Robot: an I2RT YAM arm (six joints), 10 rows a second.
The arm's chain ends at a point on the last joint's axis. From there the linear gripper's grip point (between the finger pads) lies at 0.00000 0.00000 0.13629 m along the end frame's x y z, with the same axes.
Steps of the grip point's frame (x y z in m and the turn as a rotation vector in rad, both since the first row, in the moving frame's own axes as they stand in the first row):
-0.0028, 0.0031, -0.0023, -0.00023, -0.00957, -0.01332
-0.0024, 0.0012, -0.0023, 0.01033, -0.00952, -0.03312
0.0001, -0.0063, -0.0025, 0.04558, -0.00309, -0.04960
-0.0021, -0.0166, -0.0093, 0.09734, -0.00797, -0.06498
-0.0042, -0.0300, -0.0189, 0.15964, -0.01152, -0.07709
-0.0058, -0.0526, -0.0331, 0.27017, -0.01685, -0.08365
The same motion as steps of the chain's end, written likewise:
-0.0015, 0.0031, -0.0023, -0.00023, -0.00957, -0.01332
-0.0011, 0.0026, -0.0023, 0.01033, -0.00952, -0.03312
0.0007, -0.0001, -0.0024, 0.04558, -0.00309, -0.04960
-0.0006, -0.0034, -0.0087, 0.09734, -0.00797, -0.06498
-0.0018, -0.0084, -0.0172, 0.15964, -0.01152, -0.07709
-0.0020, -0.0164, -0.0281, 0.27017, -0.01685, -0.08365

